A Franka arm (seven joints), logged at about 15 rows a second.
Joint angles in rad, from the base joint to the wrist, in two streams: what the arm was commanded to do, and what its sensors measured. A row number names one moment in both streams.
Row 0, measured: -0.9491 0.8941 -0.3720 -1.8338 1.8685 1.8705 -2.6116
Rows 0 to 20, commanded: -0.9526 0.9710 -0.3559 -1.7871 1.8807 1.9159 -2.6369; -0.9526 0.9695 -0.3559 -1.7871 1.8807 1.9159 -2.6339; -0.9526 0.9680 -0.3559 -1.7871 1.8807 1.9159 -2.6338; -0.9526 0.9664 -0.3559 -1.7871 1.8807 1.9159 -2.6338; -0.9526 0.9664 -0.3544 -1.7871 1.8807 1.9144 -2.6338; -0.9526 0.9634 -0.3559 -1.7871 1.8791 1.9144 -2.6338; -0.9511 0.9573 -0.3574 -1.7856 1.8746 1.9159 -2.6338; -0.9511 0.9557 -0.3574 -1.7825 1.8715 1.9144 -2.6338; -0.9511 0.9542 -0.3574 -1.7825 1.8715 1.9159 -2.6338; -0.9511 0.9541 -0.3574 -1.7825 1.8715 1.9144 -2.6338; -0.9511 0.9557 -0.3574 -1.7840 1.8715 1.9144 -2.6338; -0.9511 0.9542 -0.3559 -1.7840 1.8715 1.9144 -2.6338; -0.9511 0.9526 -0.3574 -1.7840 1.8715 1.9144 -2.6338; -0.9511 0.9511 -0.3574 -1.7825 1.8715 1.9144 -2.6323; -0.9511 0.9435 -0.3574 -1.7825 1.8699 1.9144 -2.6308; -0.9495 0.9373 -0.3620 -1.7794 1.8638 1.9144 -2.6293; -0.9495 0.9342 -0.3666 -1.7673 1.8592 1.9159 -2.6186; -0.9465 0.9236 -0.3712 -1.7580 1.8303 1.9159 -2.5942; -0.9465 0.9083 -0.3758 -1.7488 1.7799 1.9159 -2.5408; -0.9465 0.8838 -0.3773 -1.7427 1.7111 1.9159 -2.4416; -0.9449 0.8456 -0.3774 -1.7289 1.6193 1.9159 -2.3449
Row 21, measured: -0.9492 0.8921 -0.3747 -1.7691 1.7414 1.8962 -2.4980
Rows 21 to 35, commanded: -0.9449 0.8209 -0.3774 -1.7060 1.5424 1.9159 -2.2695; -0.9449 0.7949 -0.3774 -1.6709 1.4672 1.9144 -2.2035; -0.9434 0.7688 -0.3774 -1.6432 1.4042 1.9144 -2.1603; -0.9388 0.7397 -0.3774 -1.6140 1.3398 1.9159 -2.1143; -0.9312 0.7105 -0.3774 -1.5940 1.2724 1.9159 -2.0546; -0.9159 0.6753 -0.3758 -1.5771 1.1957 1.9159 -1.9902; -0.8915 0.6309 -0.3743 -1.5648 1.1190 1.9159 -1.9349; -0.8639 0.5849 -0.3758 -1.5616 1.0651 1.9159 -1.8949; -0.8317 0.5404 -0.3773 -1.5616 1.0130 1.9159 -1.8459; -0.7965 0.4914 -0.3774 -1.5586 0.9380 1.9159 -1.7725; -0.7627 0.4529 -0.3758 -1.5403 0.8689 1.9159 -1.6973; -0.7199 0.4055 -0.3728 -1.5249 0.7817 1.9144 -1.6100; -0.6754 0.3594 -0.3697 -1.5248 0.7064 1.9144 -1.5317; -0.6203 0.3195 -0.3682 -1.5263 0.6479 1.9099 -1.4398; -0.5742 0.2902 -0.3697 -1.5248 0.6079 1.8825 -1.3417
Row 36, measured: -0.6540 0.3654 -0.3667 -1.4998 0.6955 1.8984 -1.4848
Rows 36 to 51, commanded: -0.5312 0.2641 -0.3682 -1.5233 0.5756 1.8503 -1.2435; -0.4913 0.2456 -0.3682 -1.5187 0.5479 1.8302 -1.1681; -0.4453 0.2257 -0.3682 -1.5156 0.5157 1.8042 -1.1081; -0.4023 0.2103 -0.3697 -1.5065 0.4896 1.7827 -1.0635; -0.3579 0.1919 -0.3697 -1.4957 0.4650 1.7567 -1.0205; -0.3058 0.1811 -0.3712 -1.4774 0.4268 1.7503 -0.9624; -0.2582 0.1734 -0.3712 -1.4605 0.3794 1.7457 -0.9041; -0.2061 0.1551 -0.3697 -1.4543 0.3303 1.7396 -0.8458; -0.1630 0.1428 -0.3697 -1.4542 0.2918 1.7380 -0.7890; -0.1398 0.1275 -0.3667 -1.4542 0.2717 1.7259 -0.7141; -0.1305 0.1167 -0.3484 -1.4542 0.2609 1.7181 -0.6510; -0.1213 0.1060 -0.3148 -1.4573 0.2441 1.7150 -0.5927; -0.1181 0.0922 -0.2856 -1.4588 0.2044 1.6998 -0.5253; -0.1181 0.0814 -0.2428 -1.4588 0.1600 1.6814 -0.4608; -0.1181 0.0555 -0.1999 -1.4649 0.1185 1.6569 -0.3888; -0.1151 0.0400 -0.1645 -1.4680 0.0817 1.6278 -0.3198
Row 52, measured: -0.1160 0.0908 -0.2265 -1.4528 0.1507 1.6779 -0.4408
